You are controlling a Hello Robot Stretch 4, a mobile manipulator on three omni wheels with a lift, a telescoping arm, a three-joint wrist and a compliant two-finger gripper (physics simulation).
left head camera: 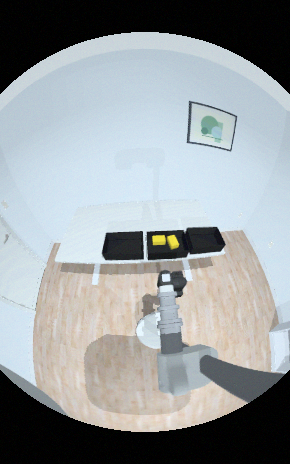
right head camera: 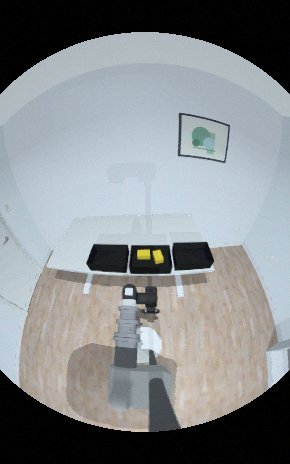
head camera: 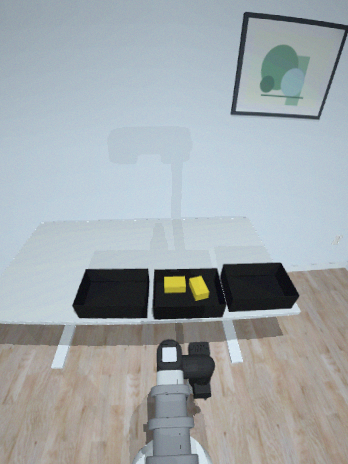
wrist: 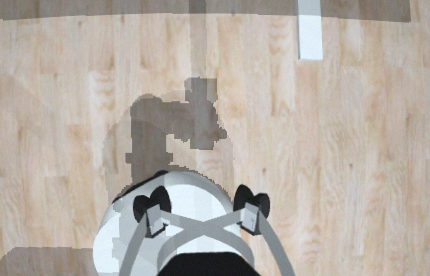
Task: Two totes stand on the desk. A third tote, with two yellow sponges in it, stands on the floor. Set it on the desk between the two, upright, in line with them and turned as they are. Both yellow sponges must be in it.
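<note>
The middle black tote [head camera: 189,311] [left head camera: 167,254] [right head camera: 151,269] stands upright on the desk between the left tote [head camera: 111,310] [left head camera: 123,254] [right head camera: 107,266] and the right tote [head camera: 265,302] [left head camera: 207,246] [right head camera: 194,265]. Narrow gaps separate them. They form a row near the front edge; the right one looks slightly farther back. One yellow sponge [head camera: 174,284] [left head camera: 158,240] [right head camera: 143,254] and a second yellow sponge [head camera: 199,288] [left head camera: 173,242] [right head camera: 158,257] lie inside the middle tote, the second turned at an angle. My gripper [wrist: 201,201] is open and empty, pointing down in front of the desk, away from the totes.
The white desk [head camera: 50,270] stands against the wall, with legs [head camera: 64,345] [wrist: 310,30] below. My arm [head camera: 171,415] [left head camera: 169,312] [right head camera: 128,325] is drawn back over the wooden floor. My white base [left head camera: 147,330] [wrist: 187,195] shows beneath the gripper. A framed picture [head camera: 285,70] hangs at right.
</note>
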